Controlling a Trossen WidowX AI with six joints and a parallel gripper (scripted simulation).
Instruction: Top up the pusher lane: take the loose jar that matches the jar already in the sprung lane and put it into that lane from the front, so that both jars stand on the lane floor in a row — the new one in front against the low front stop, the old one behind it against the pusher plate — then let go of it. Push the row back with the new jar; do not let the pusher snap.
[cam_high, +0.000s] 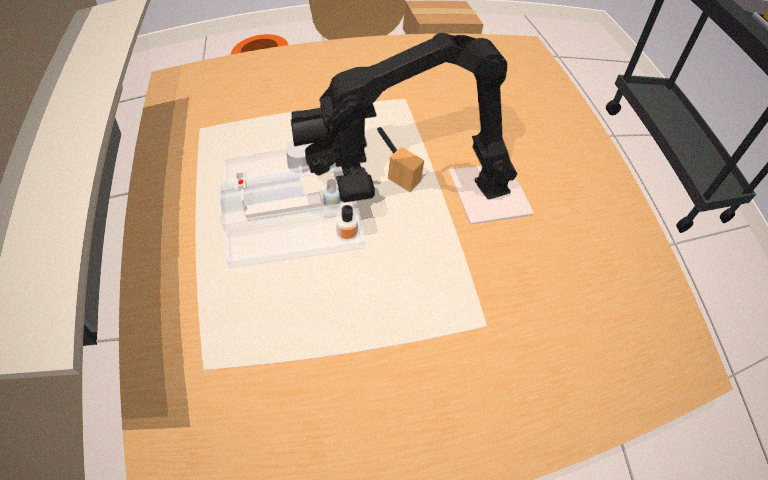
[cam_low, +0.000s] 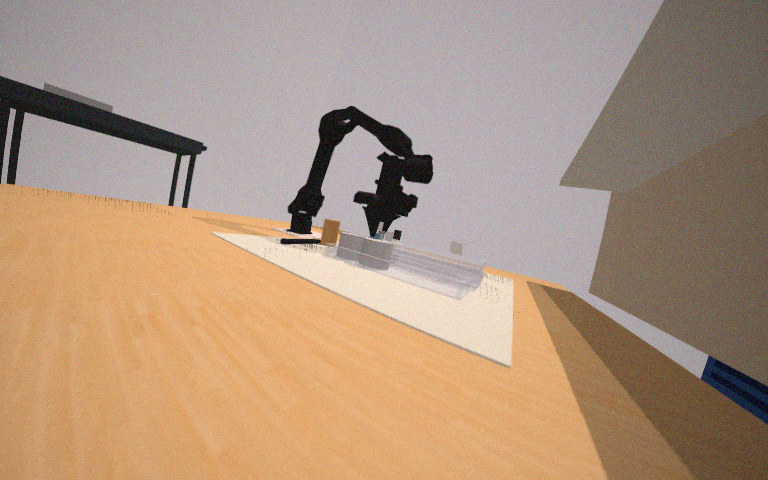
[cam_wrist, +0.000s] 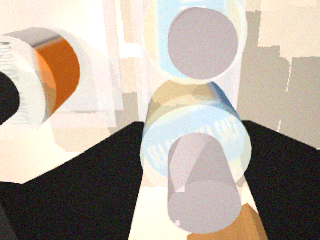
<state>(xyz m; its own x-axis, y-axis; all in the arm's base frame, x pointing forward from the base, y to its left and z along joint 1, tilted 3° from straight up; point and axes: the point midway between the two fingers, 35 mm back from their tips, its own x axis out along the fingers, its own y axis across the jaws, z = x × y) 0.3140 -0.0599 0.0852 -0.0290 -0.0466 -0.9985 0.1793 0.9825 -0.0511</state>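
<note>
My gripper tip is 13 cm past the cardboard box, 2 cm to the left of it and 2 cm above it. The rest, counted from my gripper tip: red mark 21 cm ahead, 8 cm to the right, 2 cm above; black stick 14 cm behind, 11 cm to the right, 4 cm below.
</note>
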